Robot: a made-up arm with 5 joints. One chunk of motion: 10 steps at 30 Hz.
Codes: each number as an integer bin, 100 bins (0 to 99) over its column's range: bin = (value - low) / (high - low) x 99, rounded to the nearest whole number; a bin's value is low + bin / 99 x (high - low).
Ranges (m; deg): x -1.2..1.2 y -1.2..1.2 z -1.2..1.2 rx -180..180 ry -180..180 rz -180..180
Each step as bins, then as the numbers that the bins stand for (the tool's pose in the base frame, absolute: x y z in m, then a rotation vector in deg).
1 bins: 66 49 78 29 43 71
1 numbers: 0.4000 -0.0121 0.6909 -74.55 -23.64 78.18
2 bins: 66 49 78 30 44 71
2 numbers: 0.4000 -0.0121 0.6909 -70.91 -20.00 78.18
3 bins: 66 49 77 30 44 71
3 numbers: 0.4000 -0.0121 0.6667 -70.91 -20.00 78.18
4 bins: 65 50 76 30 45 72
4 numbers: 0.3758 0.0121 0.6424 -70.91 -16.36 81.82
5 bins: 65 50 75 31 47 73
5 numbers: 0.3758 0.0121 0.6182 -67.27 -9.09 85.45
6 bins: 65 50 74 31 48 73
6 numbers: 0.3758 0.0121 0.5939 -67.27 -5.45 85.45
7 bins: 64 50 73 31 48 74
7 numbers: 0.3515 0.0121 0.5697 -67.27 -5.45 89.09
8 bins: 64 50 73 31 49 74
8 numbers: 0.3515 0.0121 0.5697 -67.27 -1.82 89.09
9 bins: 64 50 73 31 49 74
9 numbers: 0.3515 0.0121 0.5697 -67.27 -1.82 89.09
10 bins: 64 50 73 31 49 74
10 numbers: 0.3515 0.0121 0.5697 -67.27 -1.82 89.09
